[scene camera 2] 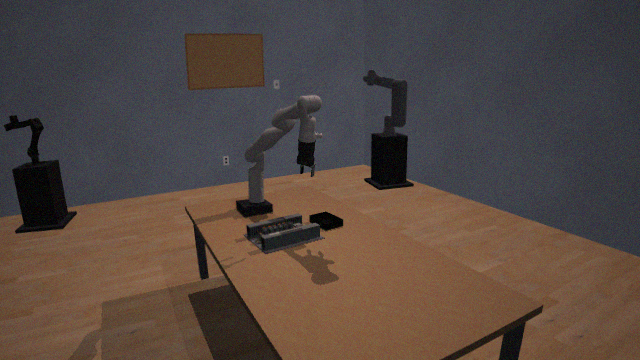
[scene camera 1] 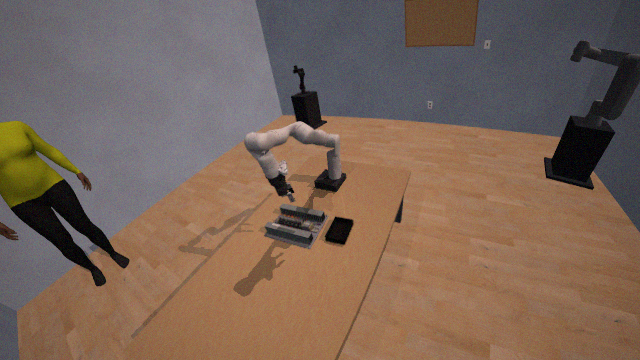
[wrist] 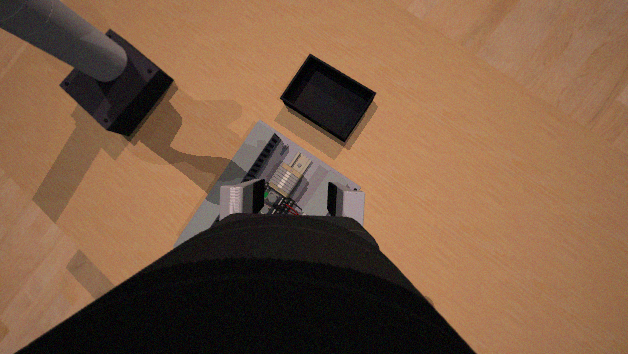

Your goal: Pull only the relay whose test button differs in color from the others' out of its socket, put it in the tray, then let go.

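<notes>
My gripper is open and empty, high above the grey panel. A row of relays sits between the panel's two grey ducts. In the wrist view the gripper body hides much of that row; a small green spot and red marks show among dark parts. Which relay has the differing test button cannot be told. The black tray lies beside the panel, apart from it, and is empty.
Raised grey ducts flank the relays. Pale terminal blocks sit at the panel's tray end. The arm's black base stands behind the panel. A person in yellow stands left of the table.
</notes>
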